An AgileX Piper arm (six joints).
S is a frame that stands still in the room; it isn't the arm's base.
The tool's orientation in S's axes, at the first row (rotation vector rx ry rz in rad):
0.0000, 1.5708, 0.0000
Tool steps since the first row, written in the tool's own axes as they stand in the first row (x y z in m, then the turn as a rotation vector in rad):
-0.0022, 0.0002, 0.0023, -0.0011, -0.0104, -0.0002
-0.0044, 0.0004, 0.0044, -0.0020, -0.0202, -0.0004
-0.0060, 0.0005, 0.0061, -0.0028, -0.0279, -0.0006
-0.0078, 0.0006, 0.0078, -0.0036, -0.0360, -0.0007
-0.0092, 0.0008, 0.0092, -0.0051, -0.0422, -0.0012
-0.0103, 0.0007, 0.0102, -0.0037, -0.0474, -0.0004
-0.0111, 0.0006, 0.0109, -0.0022, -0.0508, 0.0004
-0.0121, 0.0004, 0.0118, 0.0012, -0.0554, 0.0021
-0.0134, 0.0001, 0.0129, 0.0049, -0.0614, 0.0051
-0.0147, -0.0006, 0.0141, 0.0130, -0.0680, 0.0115
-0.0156, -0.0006, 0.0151, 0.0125, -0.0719, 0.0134
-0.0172, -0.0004, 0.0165, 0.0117, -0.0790, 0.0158
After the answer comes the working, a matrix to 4 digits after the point.
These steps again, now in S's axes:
0.0023, 0.0002, 0.0022, -0.0002, -0.0104, 0.0011
0.0044, 0.0004, 0.0044, -0.0004, -0.0202, 0.0020
0.0061, 0.0005, 0.0060, -0.0006, -0.0279, 0.0028
0.0078, 0.0006, 0.0078, -0.0007, -0.0360, 0.0036
0.0092, 0.0008, 0.0092, -0.0012, -0.0422, 0.0051
0.0102, 0.0007, 0.0103, -0.0004, -0.0474, 0.0037
0.0109, 0.0006, 0.0111, 0.0004, -0.0508, 0.0022
0.0118, 0.0004, 0.0121, 0.0021, -0.0554, -0.0012
0.0129, 0.0001, 0.0134, 0.0051, -0.0614, -0.0049
0.0141, -0.0006, 0.0147, 0.0115, -0.0680, -0.0130
0.0151, -0.0006, 0.0156, 0.0134, -0.0719, -0.0125
0.0165, -0.0004, 0.0172, 0.0158, -0.0790, -0.0117

The tool's axes in the first row as the columns of a matrix, in S's axes (rounded; the answer above uses it unrounded):
0.0000, 0.0000, 1.0000
0.0000, 1.0000, 0.0000
-1.0000, 0.0000, 0.0000

